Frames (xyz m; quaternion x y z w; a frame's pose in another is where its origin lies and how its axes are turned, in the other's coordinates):
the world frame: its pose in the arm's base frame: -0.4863 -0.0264 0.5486 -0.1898 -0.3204 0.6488 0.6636
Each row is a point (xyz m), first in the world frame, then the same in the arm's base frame.
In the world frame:
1: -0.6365 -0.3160 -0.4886
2: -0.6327 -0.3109 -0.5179
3: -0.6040 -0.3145 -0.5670
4: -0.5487 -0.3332 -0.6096
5: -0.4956 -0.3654 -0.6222
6: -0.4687 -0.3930 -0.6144
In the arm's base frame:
1: 0.1055 -0.5990 0.2926
2: 0.1213 -0.5901 0.2687
3: 0.1555 -0.5541 0.2408
4: 0.1954 -0.4944 0.2324
5: 0.2251 -0.4429 0.2543
6: 0.2390 -0.4202 0.2831

